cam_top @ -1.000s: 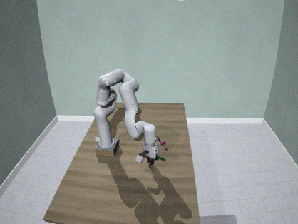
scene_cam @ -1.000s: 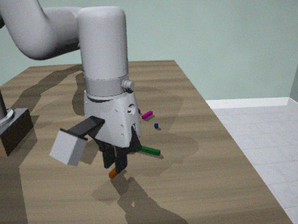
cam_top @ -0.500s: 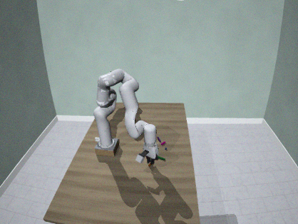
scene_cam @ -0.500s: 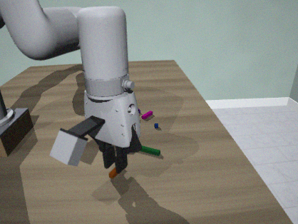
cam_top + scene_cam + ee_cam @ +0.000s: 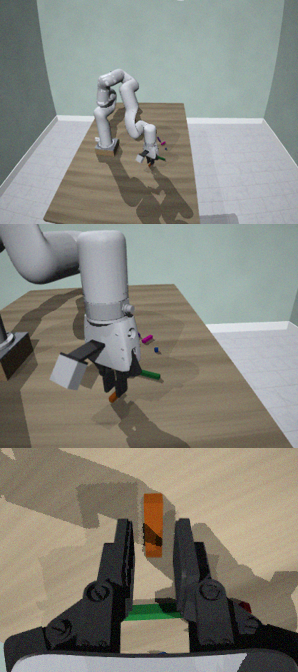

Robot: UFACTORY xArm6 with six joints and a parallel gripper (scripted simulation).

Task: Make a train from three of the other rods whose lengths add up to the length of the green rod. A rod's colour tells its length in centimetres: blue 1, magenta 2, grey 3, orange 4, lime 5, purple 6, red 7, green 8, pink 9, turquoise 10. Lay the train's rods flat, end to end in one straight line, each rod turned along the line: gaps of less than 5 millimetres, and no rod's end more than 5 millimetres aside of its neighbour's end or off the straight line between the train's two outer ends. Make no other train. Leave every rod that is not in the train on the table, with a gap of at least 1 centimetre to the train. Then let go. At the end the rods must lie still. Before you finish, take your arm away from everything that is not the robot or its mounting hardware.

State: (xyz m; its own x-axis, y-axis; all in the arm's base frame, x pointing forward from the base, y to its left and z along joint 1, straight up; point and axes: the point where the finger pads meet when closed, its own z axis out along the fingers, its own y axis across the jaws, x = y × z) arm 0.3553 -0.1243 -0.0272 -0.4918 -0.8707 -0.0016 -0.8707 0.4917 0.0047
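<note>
The orange rod lies 30 mm below my hand. From my hand the other things lie so: green rod: 60 mm ahead, 80 mm to the left, 30 mm below; then red rod: 140 mm to the left, 30 mm below; then blue rod: 90 mm ahead, 190 mm to the left, 30 mm below.
</note>
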